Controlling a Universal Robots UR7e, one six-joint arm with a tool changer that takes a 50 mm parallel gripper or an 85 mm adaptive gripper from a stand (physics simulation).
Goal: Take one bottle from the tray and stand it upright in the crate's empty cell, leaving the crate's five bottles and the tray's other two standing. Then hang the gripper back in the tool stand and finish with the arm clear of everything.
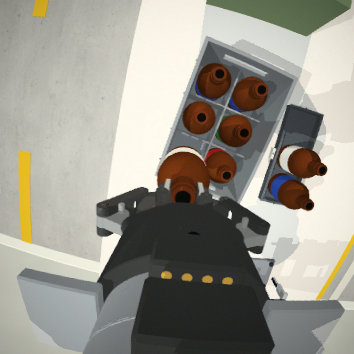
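Frame: origin at the arm's base, x ahead, y left, z up, level; centimetres.
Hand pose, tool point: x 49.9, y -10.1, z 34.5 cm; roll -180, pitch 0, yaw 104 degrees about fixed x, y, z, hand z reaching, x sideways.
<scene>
After its pixels a point has its place.
My gripper point(183, 192) is shut on the neck of a brown bottle point(182, 170) {x 48.0, y -10.7, z 14.5 cm} with a white band. The held bottle is upright and looks large, over the near left part of the grey crate point(285, 92) {x 30.2, y 3.5, z -1.2 cm}; it hides the cell under it, and I cannot tell its height. Several brown bottles stand in the crate's other cells, among them one with a red label point(221, 166) {x 48.3, y -1.8, z -3.5 cm} just right of the held one. The dark tray point(304, 114) {x 28.1, y 17.8, z -17.3 cm}, right of the crate, holds a white-banded bottle point(301, 161) {x 40.7, y 16.1, z -6.1 cm} and a blue-banded bottle point(291, 191) {x 48.2, y 17.6, z -6.3 cm}, both standing.
A green block or surface point(285, 12) {x 9.9, y 0.3, z -11.1 cm} lies beyond the crate's far end. Part of a grey plate point(264, 269) {x 77.7, y 30.8, z -16.6 cm} and a small metal piece point(279, 288) {x 69.0, y 21.7, z 3.1 cm} show at the lower right, beside the gripper body. Yellow floor stripes point(25, 197) run at the left.
</scene>
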